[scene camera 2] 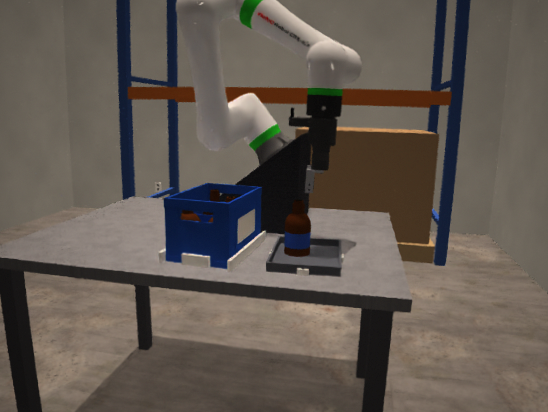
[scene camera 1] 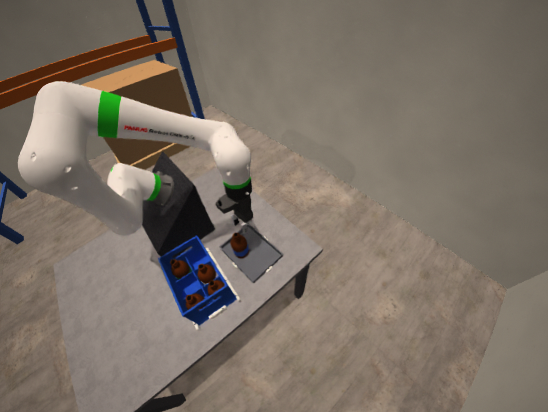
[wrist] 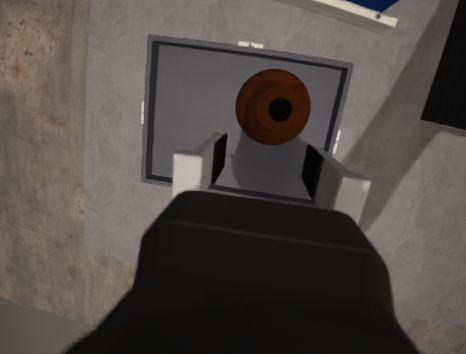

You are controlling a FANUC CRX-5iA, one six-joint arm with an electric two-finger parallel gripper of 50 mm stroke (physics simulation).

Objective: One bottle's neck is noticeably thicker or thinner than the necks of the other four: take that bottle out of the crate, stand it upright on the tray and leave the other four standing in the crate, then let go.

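Frame: origin at the arm's base, x ahead, y left, z up, level; centimetres.
Where they show: gripper, fingertip midpoint: (scene camera 2: pixel 309 190) (scene camera 1: pixel 240 227) (wrist: pixel 264 155); arm's base at its link origin: (scene camera 2: pixel 277 154) (scene camera 1: pixel 164 190).
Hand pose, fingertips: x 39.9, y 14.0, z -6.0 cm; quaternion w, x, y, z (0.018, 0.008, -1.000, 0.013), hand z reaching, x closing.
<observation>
Things, the pixels of their top centre, and the offset from my fingertips. Level surfaces: height alone.
- brown bottle at its top centre: (wrist: pixel 280 110) (scene camera 2: pixel 298 200) (scene camera 1: pixel 235 234) dx -0.8, dy -2.9, dz -3.1 cm
- grey tray at its top centre: (wrist: pixel 238 127) (scene camera 2: pixel 306 250) (scene camera 1: pixel 250 250) dx +2.5, dy +0.1, dz -16.5 cm
- blue crate at its top centre: (scene camera 2: pixel 216 191) (scene camera 1: pixel 190 271) dx +0.1, dy -26.5, dz -1.5 cm
- grey table at its surface level: dz -19.1 cm
A brown bottle (scene camera 1: pixel 239 244) (scene camera 2: pixel 298 227) (wrist: pixel 272 131) with a blue label stands upright on the grey tray (scene camera 1: pixel 264 267) (scene camera 2: pixel 305 268) (wrist: pixel 190 110), apart from its walls. My gripper (scene camera 1: pixel 244 226) (scene camera 2: pixel 310 187) (wrist: pixel 264 155) is open and empty; it hangs above the bottle's top and a little to the side of it, touching nothing. The blue crate (scene camera 1: pixel 201 318) (scene camera 2: pixel 200 245) (wrist: pixel 375 4) stands beside the tray. Four brown bottles stand in it, among them a bottle (scene camera 1: pixel 179 269) and another bottle (scene camera 1: pixel 205 273); the crate's walls hide their lower parts.
White strips (scene camera 1: pixel 225 282) (scene camera 2: pixel 246 251) (wrist: pixel 345 12) edge the crate's base on the grey table (scene camera 1: pixel 110 320) (scene camera 2: pixel 100 245) (wrist: pixel 115 200). The arm's black stand (scene camera 1: pixel 180 215) (scene camera 2: pixel 280 185) rises behind the crate and tray. A rack and a large cardboard box (scene camera 1: pixel 145 100) (scene camera 2: pixel 380 180) are farther back.
</observation>
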